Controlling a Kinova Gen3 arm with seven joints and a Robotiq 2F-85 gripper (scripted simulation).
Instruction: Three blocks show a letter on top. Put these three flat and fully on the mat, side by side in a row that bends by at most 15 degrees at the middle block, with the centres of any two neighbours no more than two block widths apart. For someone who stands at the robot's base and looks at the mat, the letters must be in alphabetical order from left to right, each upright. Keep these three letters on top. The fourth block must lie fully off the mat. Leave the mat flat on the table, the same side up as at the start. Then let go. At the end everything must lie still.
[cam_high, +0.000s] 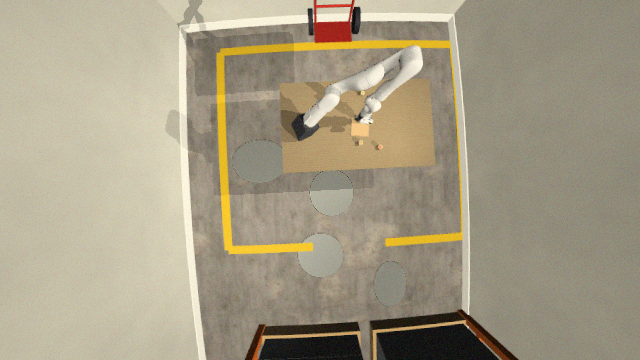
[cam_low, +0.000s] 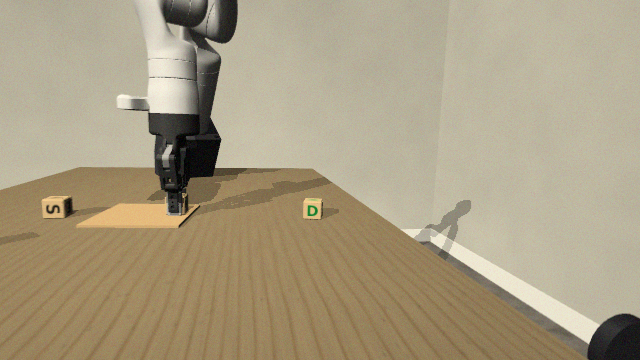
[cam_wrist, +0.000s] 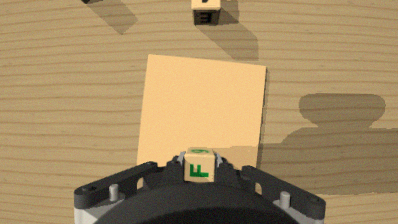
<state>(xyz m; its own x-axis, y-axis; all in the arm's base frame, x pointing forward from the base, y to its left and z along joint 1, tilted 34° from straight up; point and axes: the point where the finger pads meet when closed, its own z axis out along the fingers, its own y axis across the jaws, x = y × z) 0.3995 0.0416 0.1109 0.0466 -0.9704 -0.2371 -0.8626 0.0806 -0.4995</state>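
My hand is 50 mm to the left of the tan mat and 20 mm above it.
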